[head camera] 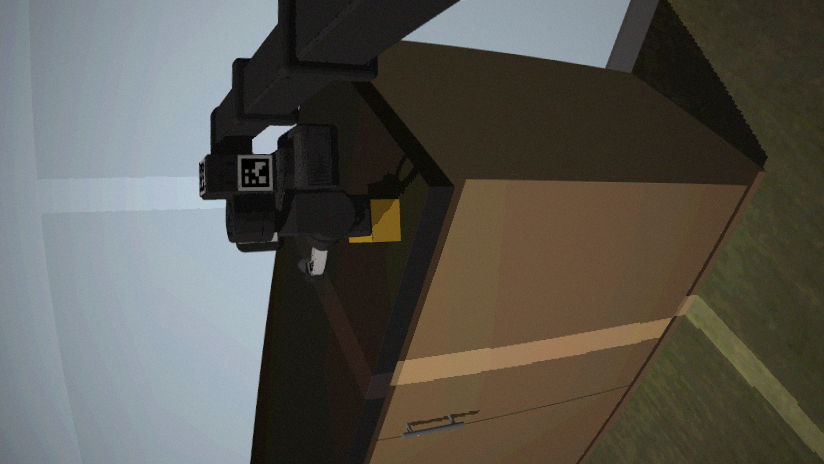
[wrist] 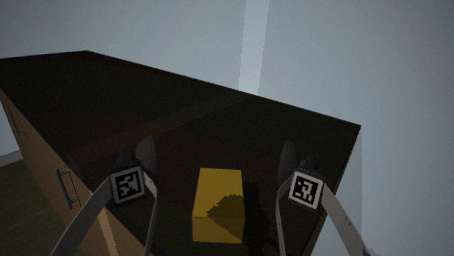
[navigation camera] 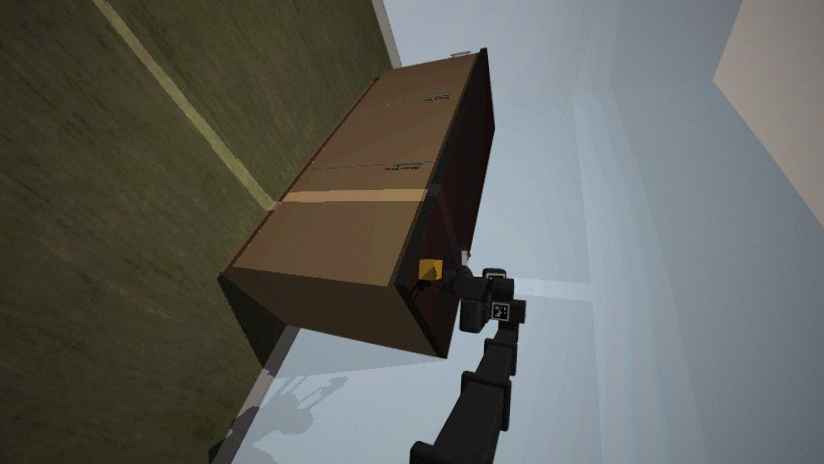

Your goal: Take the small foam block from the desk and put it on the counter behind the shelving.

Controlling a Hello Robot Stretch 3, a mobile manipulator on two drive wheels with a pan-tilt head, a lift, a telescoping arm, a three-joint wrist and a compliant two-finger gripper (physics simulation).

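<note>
The small foam block is yellow and box-shaped. It rests on the dark top of the counter, near its front edge and toward one end. My gripper is open. In the wrist view its two fingers stand wide apart to the left and right of the block, with gaps on both sides, and the fingertips reach above and past it without touching it. In the head view the wrist hides part of the block and one finger. The desk and the shelving do not show.
The counter has brown cabinet doors with metal bar handles along its front. A pale blue wall stands behind it. Green-brown floor lies in front.
</note>
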